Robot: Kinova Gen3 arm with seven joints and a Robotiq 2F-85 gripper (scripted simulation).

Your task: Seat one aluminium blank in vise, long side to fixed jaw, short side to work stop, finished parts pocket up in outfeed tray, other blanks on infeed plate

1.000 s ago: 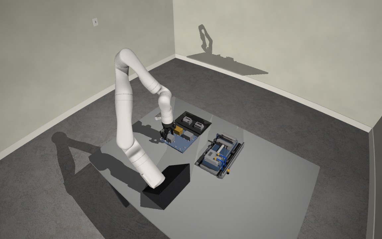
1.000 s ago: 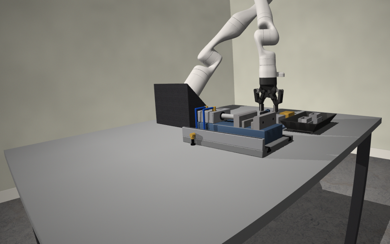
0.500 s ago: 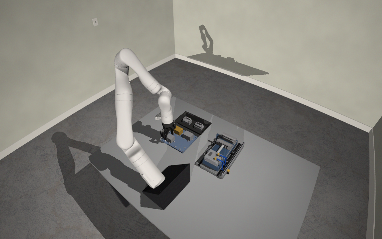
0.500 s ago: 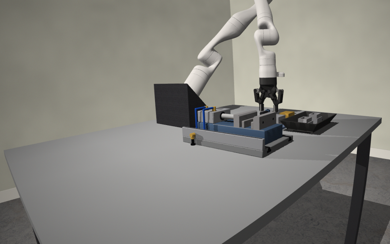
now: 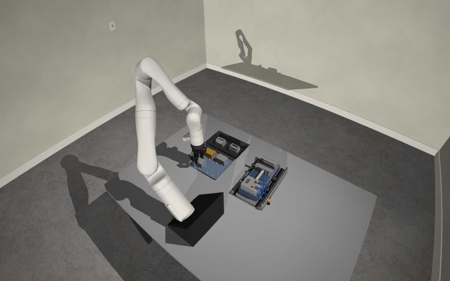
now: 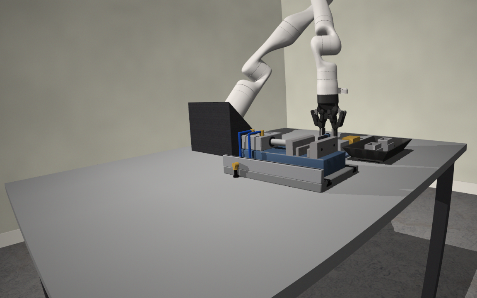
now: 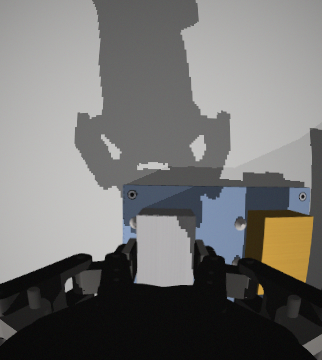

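Now: the aluminium blank 2 cm below my hand. Also, from my hand: brass blank: 9 cm ahead, 2 cm below, 1 cm to the left.
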